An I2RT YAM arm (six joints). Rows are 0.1 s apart.
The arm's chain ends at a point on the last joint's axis. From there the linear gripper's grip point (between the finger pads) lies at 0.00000 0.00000 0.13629 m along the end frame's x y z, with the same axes.
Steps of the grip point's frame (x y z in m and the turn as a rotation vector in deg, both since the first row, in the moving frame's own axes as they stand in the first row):
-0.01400 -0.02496 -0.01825 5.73 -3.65 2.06
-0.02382 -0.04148 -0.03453 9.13 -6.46 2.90
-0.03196 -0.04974 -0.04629 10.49 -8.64 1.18
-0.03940 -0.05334 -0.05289 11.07 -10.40 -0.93
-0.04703 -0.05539 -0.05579 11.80 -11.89 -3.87
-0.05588 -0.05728 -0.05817 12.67 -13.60 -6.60
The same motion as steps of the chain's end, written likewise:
-0.00558 -0.01121 -0.01729 5.73 -3.65 2.06
-0.00911 -0.01952 -0.03194 9.13 -6.46 2.90
-0.01186 -0.02481 -0.04247 10.49 -8.64 1.18
-0.01474 -0.02752 -0.04813 11.07 -10.40 -0.93
-0.01823 -0.02869 -0.05001 11.80 -11.89 -3.87
-0.02245 -0.02958 -0.05107 12.67 -13.60 -6.60

